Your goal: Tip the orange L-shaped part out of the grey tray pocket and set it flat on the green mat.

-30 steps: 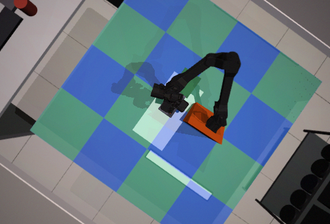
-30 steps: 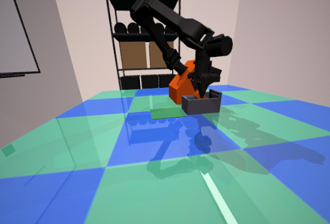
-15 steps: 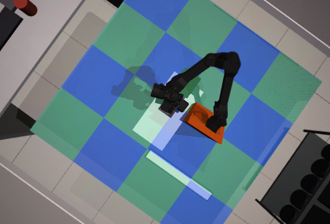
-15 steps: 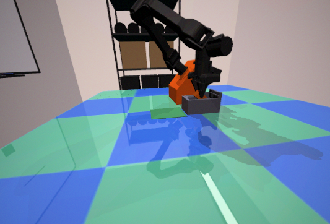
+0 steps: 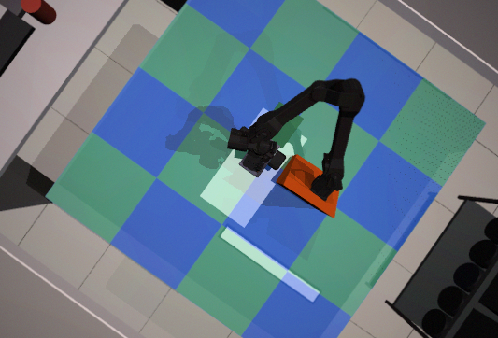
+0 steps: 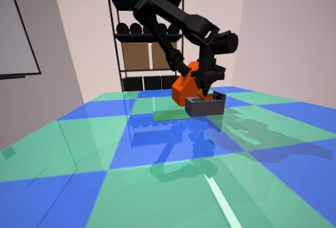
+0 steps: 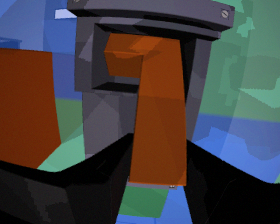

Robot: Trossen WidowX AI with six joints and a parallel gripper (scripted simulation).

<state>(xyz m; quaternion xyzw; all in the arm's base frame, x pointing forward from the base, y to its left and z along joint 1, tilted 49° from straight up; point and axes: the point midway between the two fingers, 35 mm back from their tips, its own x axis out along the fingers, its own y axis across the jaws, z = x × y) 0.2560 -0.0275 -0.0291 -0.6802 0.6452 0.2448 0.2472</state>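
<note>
My gripper tip is 14 cm to the left of the green mat, 10 cm above it and 1 cm past it. Round my gripper tip: orange L-shaped part: 3 cm to the left, 3 cm below, 2 cm behind.
</note>
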